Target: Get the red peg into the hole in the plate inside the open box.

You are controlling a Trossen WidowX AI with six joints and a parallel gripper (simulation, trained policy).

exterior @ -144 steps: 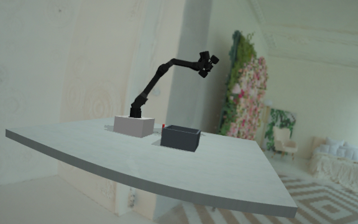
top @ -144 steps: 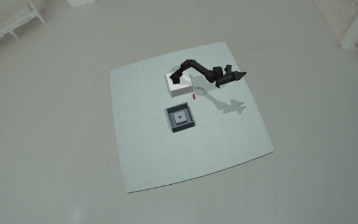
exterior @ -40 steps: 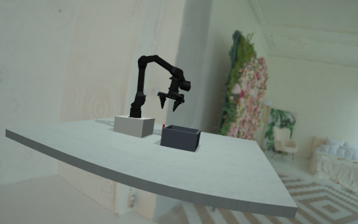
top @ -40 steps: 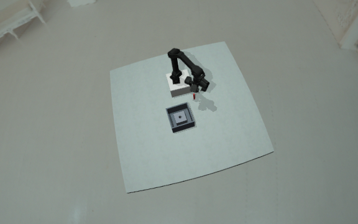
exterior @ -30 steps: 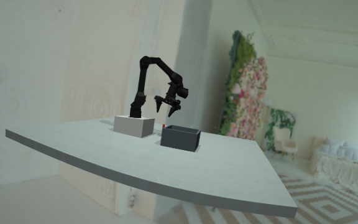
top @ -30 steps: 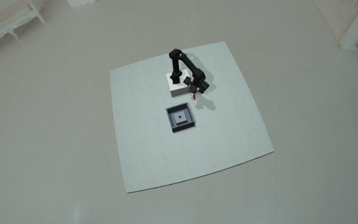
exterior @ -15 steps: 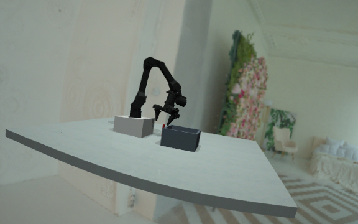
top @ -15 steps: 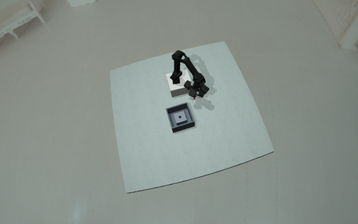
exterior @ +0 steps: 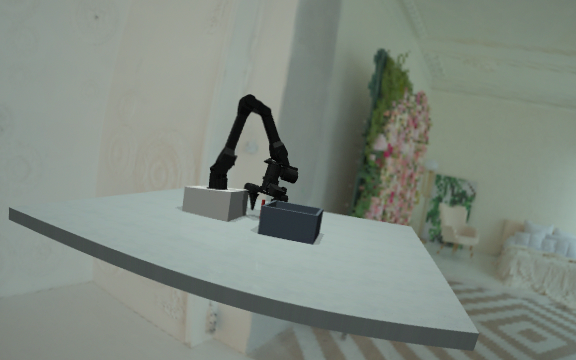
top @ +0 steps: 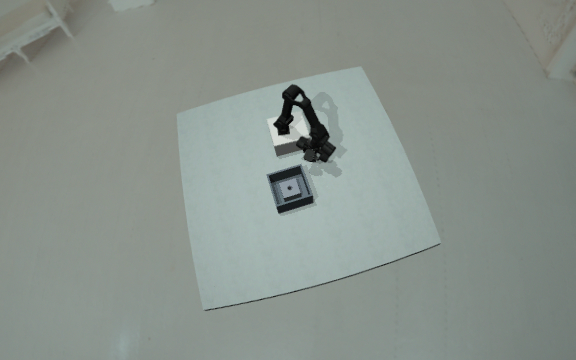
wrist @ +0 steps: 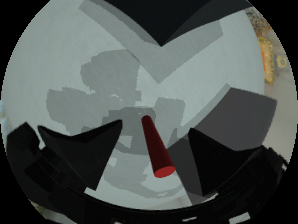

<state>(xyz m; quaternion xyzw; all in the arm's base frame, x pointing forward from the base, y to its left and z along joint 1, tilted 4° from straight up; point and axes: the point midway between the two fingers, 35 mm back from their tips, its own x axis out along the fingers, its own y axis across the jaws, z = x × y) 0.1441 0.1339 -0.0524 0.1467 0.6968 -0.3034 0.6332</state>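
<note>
My gripper tip is 10 mm to the right of the red peg and 10 mm below it. From my gripper tip the other things lie so: plate: 190 mm ahead, 140 mm to the right, 20 mm above; then dark box: 190 mm ahead, 140 mm to the right.
</note>
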